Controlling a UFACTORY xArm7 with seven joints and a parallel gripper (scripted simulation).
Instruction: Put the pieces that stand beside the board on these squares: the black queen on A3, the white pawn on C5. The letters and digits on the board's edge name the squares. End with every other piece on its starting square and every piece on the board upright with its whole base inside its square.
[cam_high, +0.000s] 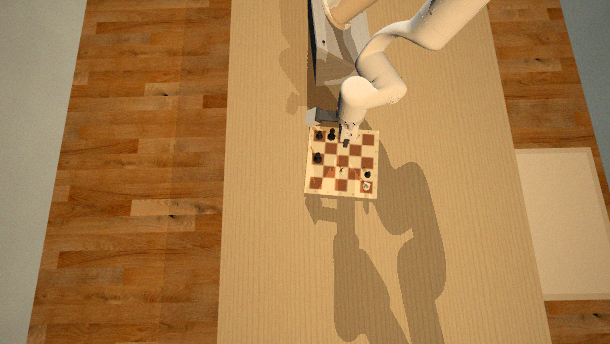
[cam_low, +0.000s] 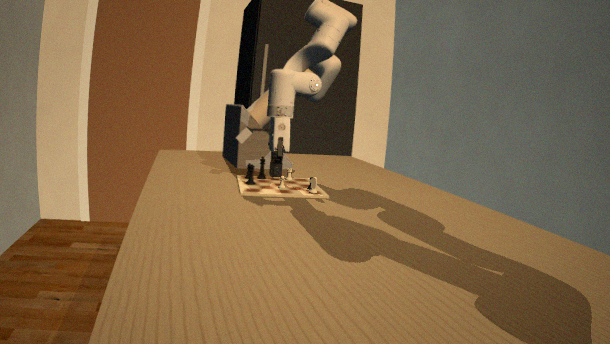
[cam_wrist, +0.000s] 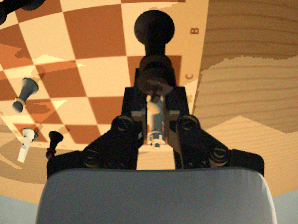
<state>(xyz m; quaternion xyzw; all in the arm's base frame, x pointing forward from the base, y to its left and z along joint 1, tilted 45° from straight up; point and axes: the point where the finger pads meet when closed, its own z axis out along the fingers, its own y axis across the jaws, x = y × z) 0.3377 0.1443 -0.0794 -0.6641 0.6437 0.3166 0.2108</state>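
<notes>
Now: hand 8 cm short of the chessboard and 3 cm above it. Round my hand: black pawn (12 cm ahead, 8 cm to the left, 2 cm below).
</notes>
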